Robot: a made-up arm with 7 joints.
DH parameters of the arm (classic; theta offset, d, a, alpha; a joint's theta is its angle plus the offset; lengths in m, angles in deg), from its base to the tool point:
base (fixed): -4.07 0 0 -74.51
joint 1: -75.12 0.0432 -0.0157 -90
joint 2: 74 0 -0.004 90
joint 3: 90 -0.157 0.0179 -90
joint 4: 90 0.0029 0.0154 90
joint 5: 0 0.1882 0 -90
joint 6: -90 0 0.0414 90
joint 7: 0 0 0 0
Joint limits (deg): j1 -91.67..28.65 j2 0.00..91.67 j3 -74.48..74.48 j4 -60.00..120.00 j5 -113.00..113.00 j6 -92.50..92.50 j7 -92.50..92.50
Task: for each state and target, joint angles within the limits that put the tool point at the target. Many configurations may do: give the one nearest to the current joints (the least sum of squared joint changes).
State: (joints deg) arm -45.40 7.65 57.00 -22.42 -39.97 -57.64 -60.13
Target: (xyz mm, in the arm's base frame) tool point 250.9 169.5 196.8
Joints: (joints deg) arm -91.67 31.25 30.13 18.54 -41.69 -30.96 -60.13
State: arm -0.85 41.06 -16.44 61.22 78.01 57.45 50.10
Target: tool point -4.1 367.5 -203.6
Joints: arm 3.33 56.03 -13.01 73.63 75.27 42.20 50.10
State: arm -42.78 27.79 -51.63 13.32 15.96 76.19 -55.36
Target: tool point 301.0 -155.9 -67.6
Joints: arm -77.25 1.23 -49.15 33.17 15.18 57.72 -55.36
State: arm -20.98 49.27 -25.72 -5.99 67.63 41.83 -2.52
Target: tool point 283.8 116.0 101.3
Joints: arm -58.94 59.58 -9.20 -2.12 67.53 39.35 -2.52
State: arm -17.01 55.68 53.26 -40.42 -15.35 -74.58 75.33
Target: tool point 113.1 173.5 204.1
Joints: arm -26.87 86.79 52.41 -2.88 -17.56 -54.99 75.33
